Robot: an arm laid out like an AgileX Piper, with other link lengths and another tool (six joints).
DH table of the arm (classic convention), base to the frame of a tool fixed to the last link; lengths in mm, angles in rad. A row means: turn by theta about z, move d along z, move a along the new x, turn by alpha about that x. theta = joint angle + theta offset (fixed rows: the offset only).
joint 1: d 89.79  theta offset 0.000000  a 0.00  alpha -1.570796
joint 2: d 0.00  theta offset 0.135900  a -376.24  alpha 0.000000
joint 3: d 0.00  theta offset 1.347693  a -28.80  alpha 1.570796
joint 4: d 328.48  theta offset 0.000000  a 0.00  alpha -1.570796
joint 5: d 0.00  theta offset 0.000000  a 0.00  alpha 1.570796
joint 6: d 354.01  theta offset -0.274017  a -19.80  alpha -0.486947
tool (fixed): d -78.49  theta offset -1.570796  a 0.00  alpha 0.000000
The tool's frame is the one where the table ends.
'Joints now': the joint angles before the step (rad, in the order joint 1, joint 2, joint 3, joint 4, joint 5, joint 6). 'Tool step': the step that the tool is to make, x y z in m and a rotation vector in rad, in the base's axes. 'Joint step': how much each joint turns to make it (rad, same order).
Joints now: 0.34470, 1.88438, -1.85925, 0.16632, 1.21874, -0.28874
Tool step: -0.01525, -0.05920, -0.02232, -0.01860, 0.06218, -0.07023
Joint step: -0.08821, -0.05851, 0.12649, 0.00783, -0.00001, -0.01937
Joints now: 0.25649, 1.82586, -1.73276, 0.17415, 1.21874, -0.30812
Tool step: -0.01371, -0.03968, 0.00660, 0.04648, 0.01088, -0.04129
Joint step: -0.09273, -0.06570, 0.07654, 0.06655, 0.00102, -0.05632
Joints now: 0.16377, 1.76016, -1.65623, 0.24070, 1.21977, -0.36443
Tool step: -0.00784, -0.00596, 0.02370, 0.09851, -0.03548, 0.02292
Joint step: -0.07056, -0.05151, 0.03343, 0.12871, -0.00013, -0.10510
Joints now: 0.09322, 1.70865, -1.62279, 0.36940, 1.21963, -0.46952
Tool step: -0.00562, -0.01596, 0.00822, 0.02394, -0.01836, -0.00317
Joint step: -0.04834, -0.03218, 0.03063, 0.04057, 0.00010, -0.05191
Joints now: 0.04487, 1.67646, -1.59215, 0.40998, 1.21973, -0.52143
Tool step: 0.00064, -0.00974, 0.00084, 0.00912, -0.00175, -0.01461
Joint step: -0.02372, -0.00430, 0.00630, 0.01272, -0.00003, -0.01060
